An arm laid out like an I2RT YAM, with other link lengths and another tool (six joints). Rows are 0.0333 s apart.
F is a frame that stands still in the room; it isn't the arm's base.
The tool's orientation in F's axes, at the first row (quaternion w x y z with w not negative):
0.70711 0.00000 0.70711 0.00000
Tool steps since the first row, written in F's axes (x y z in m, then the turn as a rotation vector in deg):
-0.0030 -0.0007 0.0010 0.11 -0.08 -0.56
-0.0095 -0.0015 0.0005 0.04 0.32 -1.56
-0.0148 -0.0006 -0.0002 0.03 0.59 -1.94
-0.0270 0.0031 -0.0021 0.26 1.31 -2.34
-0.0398 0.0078 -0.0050 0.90 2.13 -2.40
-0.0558 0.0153 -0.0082 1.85 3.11 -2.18
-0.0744 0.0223 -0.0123 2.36 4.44 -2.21
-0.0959 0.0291 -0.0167 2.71 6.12 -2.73
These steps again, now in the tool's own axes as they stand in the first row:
-0.0010 -0.0007 -0.0030 0.56 -0.08 0.11
-0.0005 -0.0015 -0.0095 1.56 0.32 0.04
0.0002 -0.0006 -0.0148 1.94 0.59 0.03
0.0021 0.0031 -0.0270 2.34 1.31 0.26
0.0050 0.0078 -0.0398 2.40 2.13 0.90
0.0082 0.0153 -0.0558 2.18 3.11 1.85
0.0123 0.0223 -0.0744 2.21 4.44 2.36
0.0167 0.0291 -0.0959 2.73 6.12 2.71

